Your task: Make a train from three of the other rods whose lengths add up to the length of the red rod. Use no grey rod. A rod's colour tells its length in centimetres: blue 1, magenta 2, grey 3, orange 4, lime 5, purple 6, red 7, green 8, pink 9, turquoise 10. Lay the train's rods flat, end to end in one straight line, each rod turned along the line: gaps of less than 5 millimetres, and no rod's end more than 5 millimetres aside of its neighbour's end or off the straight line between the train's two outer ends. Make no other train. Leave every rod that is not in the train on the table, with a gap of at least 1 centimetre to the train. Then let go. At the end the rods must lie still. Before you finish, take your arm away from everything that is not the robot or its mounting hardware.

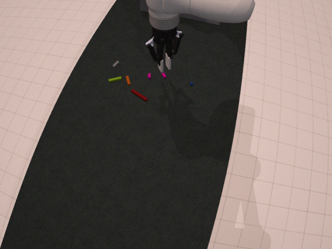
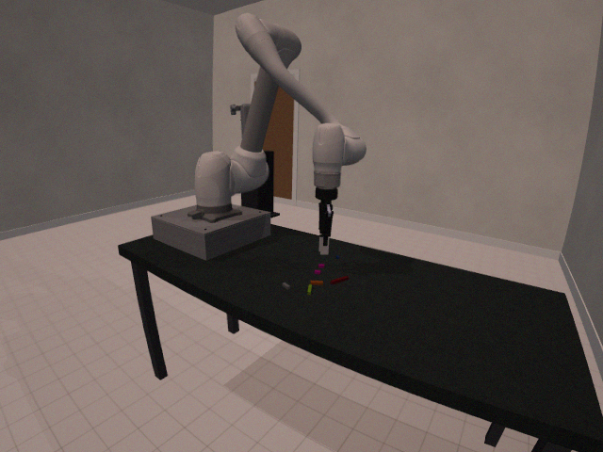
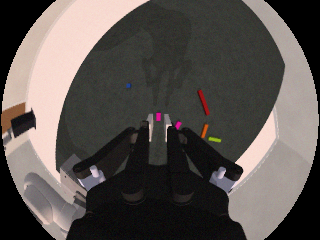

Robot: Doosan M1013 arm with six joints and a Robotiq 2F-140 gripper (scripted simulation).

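Now: hand 110 mm to the right of the blue rod and 80 mm above it. The rest, counted from my hand: red rod (110 mm ahead, 60 mm to the right, 80 mm below); lime rod (60 mm ahead, 180 mm to the right, 80 mm below); orange rod (60 mm ahead, 130 mm to the right, 80 mm below).
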